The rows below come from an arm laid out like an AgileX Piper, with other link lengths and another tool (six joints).
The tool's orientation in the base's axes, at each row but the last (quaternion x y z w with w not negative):
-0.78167 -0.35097 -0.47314 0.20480
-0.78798 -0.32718 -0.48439 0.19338
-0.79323 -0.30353 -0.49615 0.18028
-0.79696 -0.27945 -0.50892 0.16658
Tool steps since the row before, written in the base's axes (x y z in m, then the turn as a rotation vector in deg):
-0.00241 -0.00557 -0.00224 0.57 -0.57 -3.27
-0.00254 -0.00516 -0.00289 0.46 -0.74 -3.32
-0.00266 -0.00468 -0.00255 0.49 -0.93 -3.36
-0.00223 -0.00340 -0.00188 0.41 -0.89 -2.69
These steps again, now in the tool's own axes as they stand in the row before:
-0.00469 0.00191 -0.00402 -2.92 0.77 1.50
-0.00507 0.00185 -0.00351 -3.05 0.81 1.35
-0.00456 0.00172 -0.00342 -3.14 0.97 1.27
-0.00336 0.00127 -0.00267 -2.54 0.90 0.95

